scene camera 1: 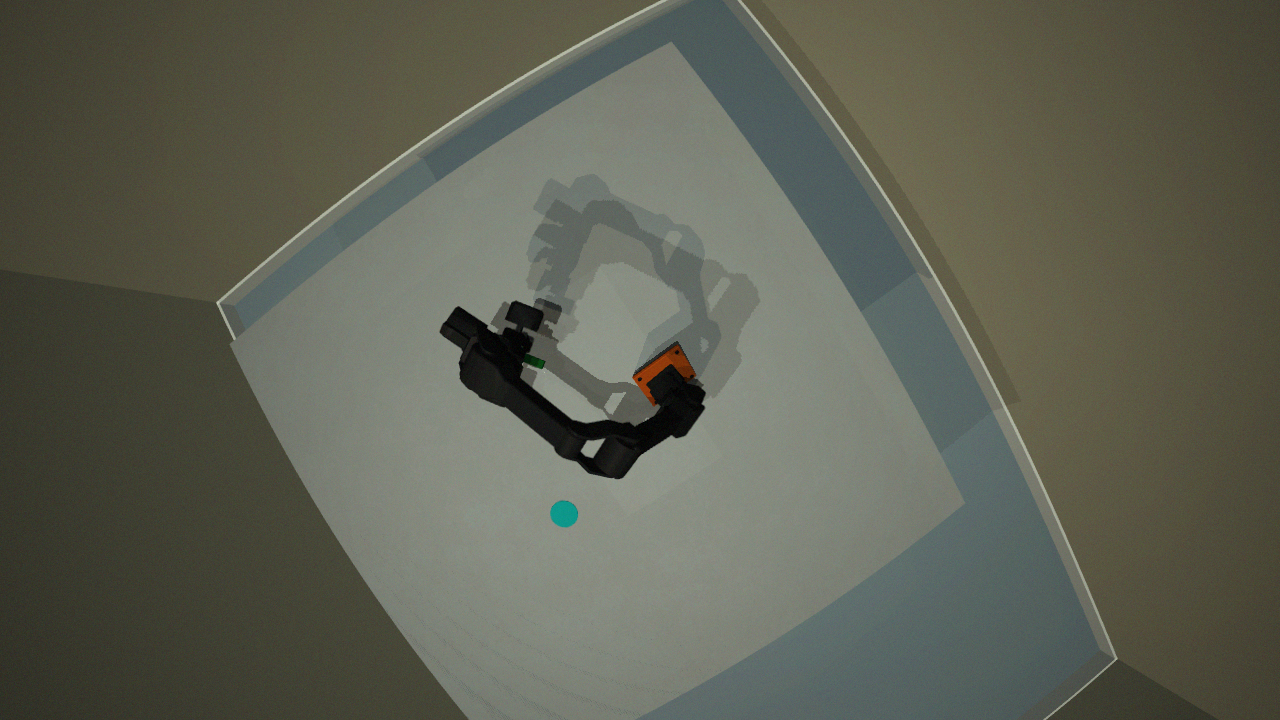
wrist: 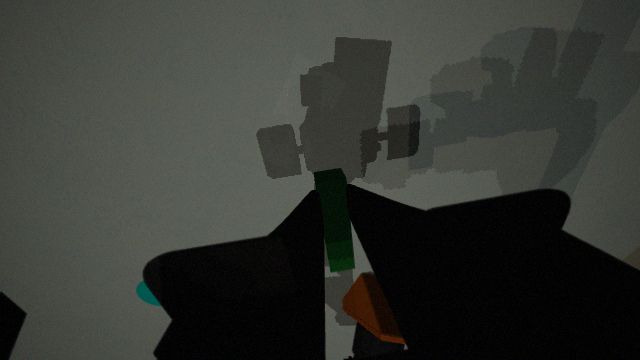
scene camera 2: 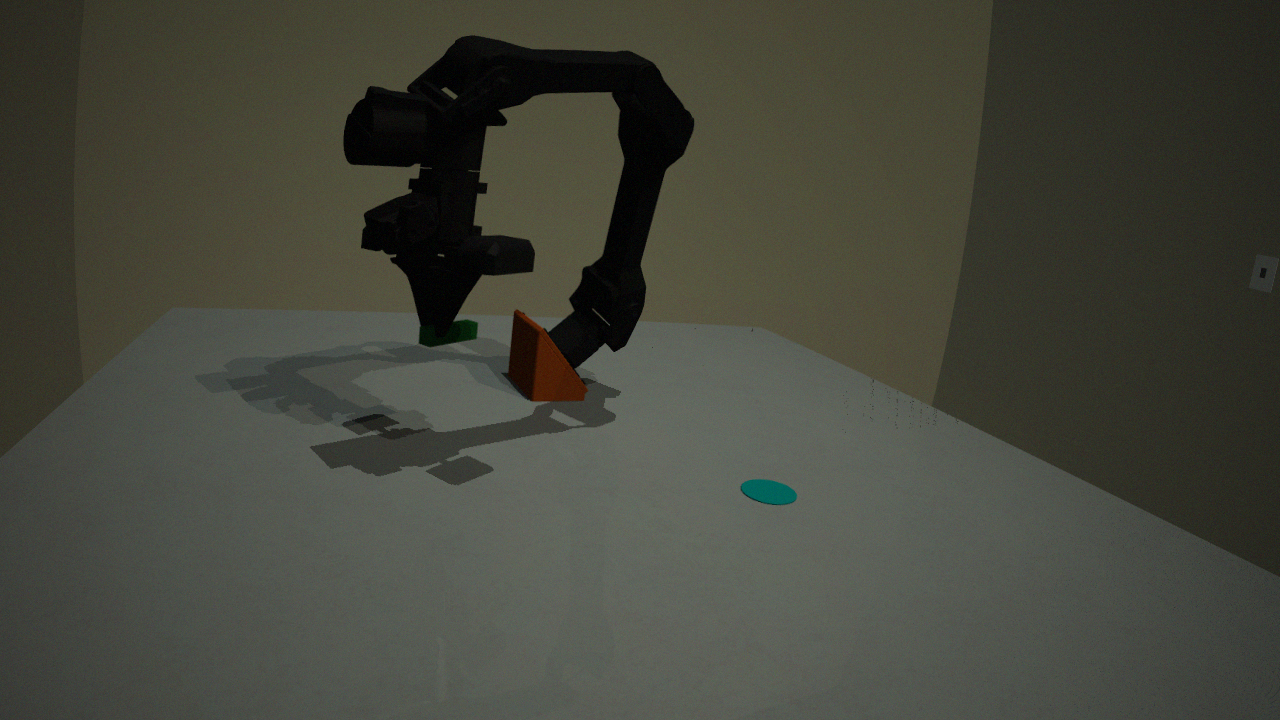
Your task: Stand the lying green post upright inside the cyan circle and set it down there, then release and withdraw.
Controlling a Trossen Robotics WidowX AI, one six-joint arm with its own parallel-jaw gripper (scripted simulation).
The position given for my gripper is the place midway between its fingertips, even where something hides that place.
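My gripper (scene camera 2: 433,335) is holding a green post (scene camera 2: 465,330). You can see my gripper in scene camera 1 (scene camera 1: 518,354) as well, and in the wrist view there's my gripper (wrist: 331,194) again, along with the green post (wrist: 331,185).
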